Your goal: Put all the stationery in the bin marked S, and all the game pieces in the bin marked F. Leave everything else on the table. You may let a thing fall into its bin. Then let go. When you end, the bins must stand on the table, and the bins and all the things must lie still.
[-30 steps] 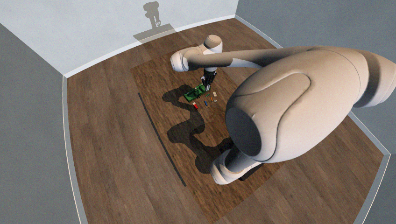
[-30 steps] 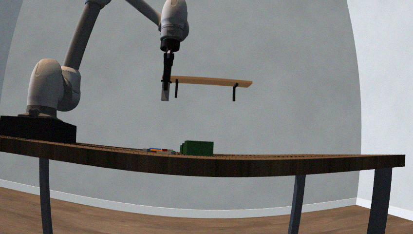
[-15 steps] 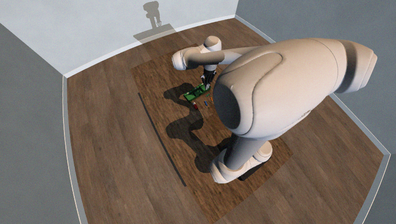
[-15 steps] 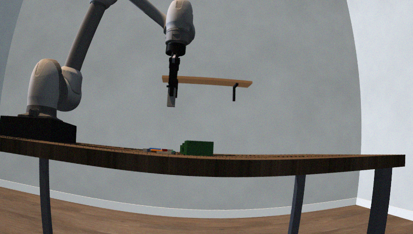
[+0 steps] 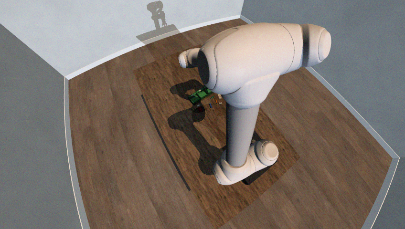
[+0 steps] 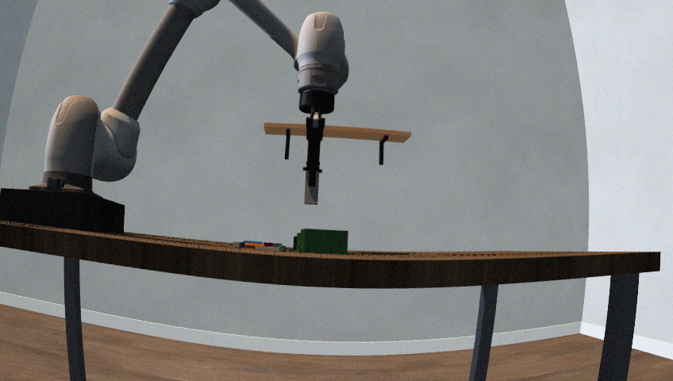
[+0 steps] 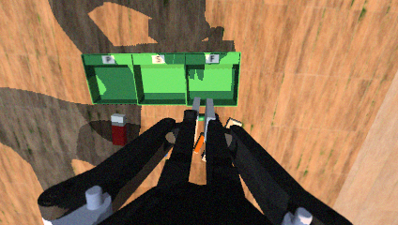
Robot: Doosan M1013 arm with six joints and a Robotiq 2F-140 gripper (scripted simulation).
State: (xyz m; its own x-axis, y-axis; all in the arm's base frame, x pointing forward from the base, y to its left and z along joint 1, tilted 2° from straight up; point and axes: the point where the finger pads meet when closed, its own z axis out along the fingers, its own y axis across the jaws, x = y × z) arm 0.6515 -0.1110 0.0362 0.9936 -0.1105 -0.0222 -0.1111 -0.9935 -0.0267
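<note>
Right now my hand is 3 cm short of the green bin, 7 cm to the right of it and 11 cm above it. From my hand the other things lie so: white domino: 9 cm behind, 5 cm to the right, 13 cm below; then orange piece: 11 cm behind, 1 cm to the left, 13 cm below; then green cylinder: 5 cm behind, 1 cm to the left, 13 cm below.
</note>
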